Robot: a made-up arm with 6 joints. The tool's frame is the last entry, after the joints.
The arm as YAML. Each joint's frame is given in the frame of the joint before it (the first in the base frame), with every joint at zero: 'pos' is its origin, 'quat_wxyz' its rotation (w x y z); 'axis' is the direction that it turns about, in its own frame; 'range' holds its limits. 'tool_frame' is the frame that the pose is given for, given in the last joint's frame.
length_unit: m
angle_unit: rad
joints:
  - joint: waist
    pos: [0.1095, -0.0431, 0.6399]
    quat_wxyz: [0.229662, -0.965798, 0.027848, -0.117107]
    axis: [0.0, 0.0, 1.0]
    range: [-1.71, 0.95]
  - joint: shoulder
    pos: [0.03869, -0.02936, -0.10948]
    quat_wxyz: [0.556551, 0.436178, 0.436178, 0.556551]
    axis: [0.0, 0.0, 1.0]
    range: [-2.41, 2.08]
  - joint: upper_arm
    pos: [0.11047, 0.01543, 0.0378]
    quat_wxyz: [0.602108, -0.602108, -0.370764, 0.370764]
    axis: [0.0, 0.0, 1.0]
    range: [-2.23, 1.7]
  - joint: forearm
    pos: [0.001, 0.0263, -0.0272]
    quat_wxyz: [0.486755, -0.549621, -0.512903, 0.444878]
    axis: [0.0, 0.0, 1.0]
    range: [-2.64, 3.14]
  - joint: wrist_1
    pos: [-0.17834, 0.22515, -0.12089]
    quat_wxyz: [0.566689, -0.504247, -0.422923, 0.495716]
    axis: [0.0, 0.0, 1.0]
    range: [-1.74, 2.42]
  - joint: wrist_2
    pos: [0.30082, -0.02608, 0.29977]
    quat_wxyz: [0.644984, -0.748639, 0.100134, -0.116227]
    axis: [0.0, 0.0, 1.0]
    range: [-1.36, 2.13]
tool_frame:
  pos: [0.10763, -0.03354, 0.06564]
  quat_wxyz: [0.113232, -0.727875, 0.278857, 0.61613]
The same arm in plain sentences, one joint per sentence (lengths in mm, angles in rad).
The arm has six revolute joints in a row. What follows holds with every joint at zero, and every direction is one of the base frame's.
The first joint sits 109.5 mm along +x and 43.1 mm along -y and 639.9 mm along +z from the base frame's origin and turns about the direction (0.238995, 0.437091, -0.867083), from -1.7100 to 0.9500 rad.
The second joint sits 11.4 mm along +x and 25.8 mm along -y and 116.4 mm along +z from the first joint and turns about +x, from -2.4100 to 2.0800 rad.
The third joint sits 37.8 mm along +x and 91.7 mm along -y and 63.5 mm along -z from the second joint and turns about +y, from -2.2300 to 1.7000 rad.
The fourth joint sits 26.3 mm along -x and 27.2 mm along -y and 1.0 mm along -z from the third joint and turns about the direction (-0.078704, -0.130306, 0.988345), from -2.6400 to 3.1400 rad.
The fifth joint sits 187.3 mm along +x and 209.3 mm along -y and 135.0 mm along -z from the fourth joint and turns about the direction (0.965695, -0.178399, 0.188699), from -1.7400 to 2.4200 rad.
The sixth joint sits 239.2 mm along +x and 350.3 mm along -y and 33.3 mm along +z from the fifth joint and turns about the direction (0.019399, -0.150293, -0.988451), from -1.3600 to 2.1300 rad.
The tool frame, which is the frame that the pose is given for, sits 16.9 mm along +x and 120.2 mm along -y and 47.8 mm along -z from the sixth joint; its axes are the base frame's turned by roll -1.2653, pitch -1.3375 and yaw 0.0828 rad (as in URDF: about the fixed x, then y, then z).

